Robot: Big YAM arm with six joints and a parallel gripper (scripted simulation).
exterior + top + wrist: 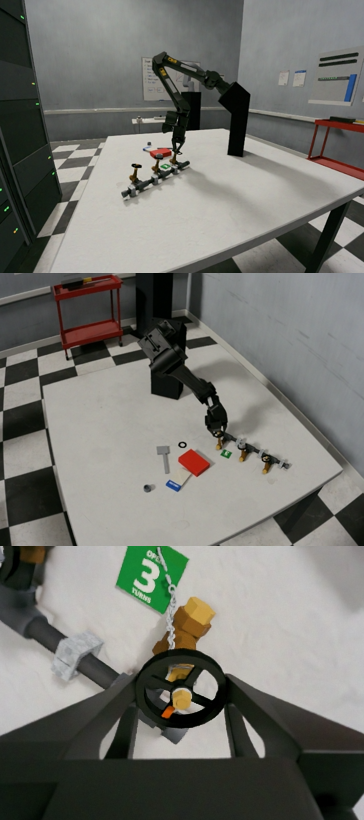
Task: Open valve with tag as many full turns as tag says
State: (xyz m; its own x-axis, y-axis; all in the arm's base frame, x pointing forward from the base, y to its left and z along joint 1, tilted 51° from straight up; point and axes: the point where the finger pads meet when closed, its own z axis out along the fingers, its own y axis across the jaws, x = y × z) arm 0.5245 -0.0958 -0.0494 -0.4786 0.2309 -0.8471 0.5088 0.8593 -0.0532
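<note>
Right now the green tag is 80 mm below my hand, 70 mm ahead of it and 20 mm to the right of it. The rest, counted from my hand: grey t-shaped tool (230 mm to the right, 130 mm behind, 70 mm below); card (280 mm to the right, 70 mm below, 10 mm ahead); red box (160 mm to the right, 60 mm below).
</note>
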